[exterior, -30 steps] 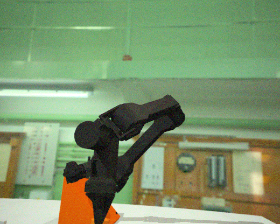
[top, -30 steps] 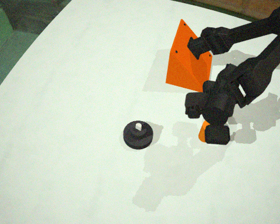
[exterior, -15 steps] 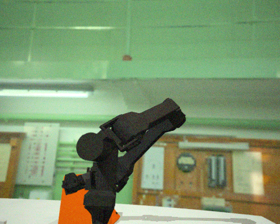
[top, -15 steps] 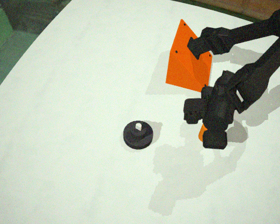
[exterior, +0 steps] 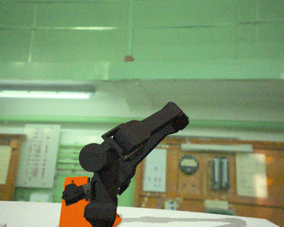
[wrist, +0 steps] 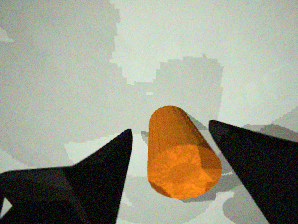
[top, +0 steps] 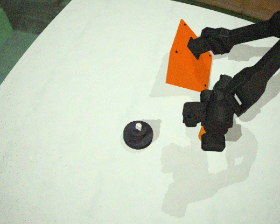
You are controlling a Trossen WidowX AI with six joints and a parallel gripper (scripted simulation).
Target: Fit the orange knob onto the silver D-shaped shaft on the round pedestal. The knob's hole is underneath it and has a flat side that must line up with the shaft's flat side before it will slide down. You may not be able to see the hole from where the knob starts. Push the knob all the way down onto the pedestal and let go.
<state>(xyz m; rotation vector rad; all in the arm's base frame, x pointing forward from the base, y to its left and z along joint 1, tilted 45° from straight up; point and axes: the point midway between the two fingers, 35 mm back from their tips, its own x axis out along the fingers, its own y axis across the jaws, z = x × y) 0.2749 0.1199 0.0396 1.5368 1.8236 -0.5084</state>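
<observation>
Now: gripper tip 180 mm to the left of the round pedestal, 70 mm short of it and 20 mm below it. From my gripper tip the other things lie so: orange knob 30 mm above.
</observation>
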